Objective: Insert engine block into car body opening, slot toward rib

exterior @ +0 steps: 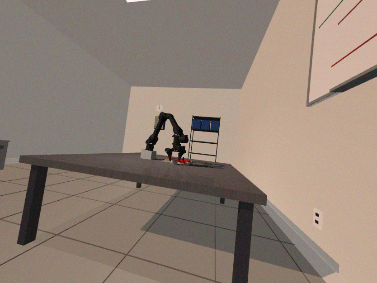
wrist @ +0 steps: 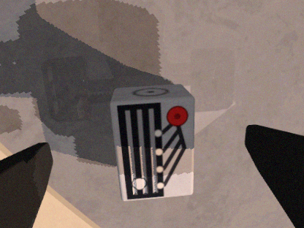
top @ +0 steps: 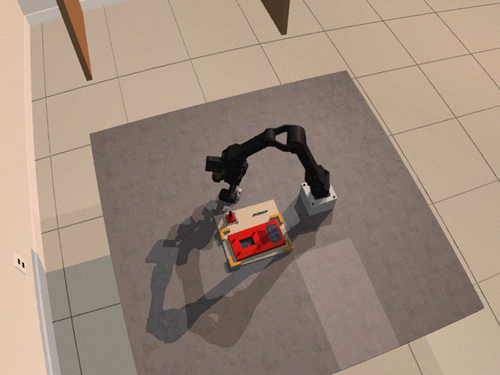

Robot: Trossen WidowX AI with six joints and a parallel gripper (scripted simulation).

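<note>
Right now the engine block is 10 mm below my gripper tip. From my gripper tip the other things lie so: black stick: 40 mm ahead, 100 mm to the left, 10 mm above.
</note>
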